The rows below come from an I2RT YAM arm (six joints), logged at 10 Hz.
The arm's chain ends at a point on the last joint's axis. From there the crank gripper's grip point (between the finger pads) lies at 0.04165 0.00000 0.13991 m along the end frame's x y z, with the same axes.
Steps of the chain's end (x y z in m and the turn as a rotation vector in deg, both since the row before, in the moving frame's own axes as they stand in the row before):
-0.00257, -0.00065, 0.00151, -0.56, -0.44, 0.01
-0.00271, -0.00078, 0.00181, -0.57, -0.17, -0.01
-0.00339, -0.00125, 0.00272, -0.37, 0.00, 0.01
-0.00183, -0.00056, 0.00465, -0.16, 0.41, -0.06
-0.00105, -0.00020, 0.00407, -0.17, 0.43, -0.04
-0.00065, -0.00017, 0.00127, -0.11, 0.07, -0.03
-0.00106, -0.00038, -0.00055, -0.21, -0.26, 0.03
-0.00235, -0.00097, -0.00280, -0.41, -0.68, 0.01
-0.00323, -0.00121, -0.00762, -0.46, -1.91, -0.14
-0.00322, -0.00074, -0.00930, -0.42, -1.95, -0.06
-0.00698, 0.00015, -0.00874, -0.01, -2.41, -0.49
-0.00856, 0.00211, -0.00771, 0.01, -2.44, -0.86
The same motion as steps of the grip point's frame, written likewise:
-0.00365, 0.00073, 0.00182, -0.56, -0.44, 0.01
-0.00313, 0.00061, 0.00193, -0.57, -0.17, -0.01
-0.00339, -0.00034, 0.00272, -0.37, 0.00, 0.01
-0.00083, -0.00021, 0.00435, -0.16, 0.41, -0.06
0.00000, 0.00019, 0.00375, -0.17, 0.43, -0.04
-0.00048, 0.00008, 0.00122, -0.11, 0.07, -0.03
-0.00170, 0.00015, -0.00036, -0.21, -0.26, 0.03
-0.00401, 0.00004, -0.00232, -0.41, -0.68, 0.01
-0.00791, -0.00018, -0.00631, -0.46, -1.91, -0.14
-0.00800, 0.00025, -0.00797, -0.42, -1.95, -0.06
-0.01290, -0.00016, -0.00711, -0.01, -2.41, -0.49
-0.01456, 0.00151, -0.00606, 0.01, -2.44, -0.86

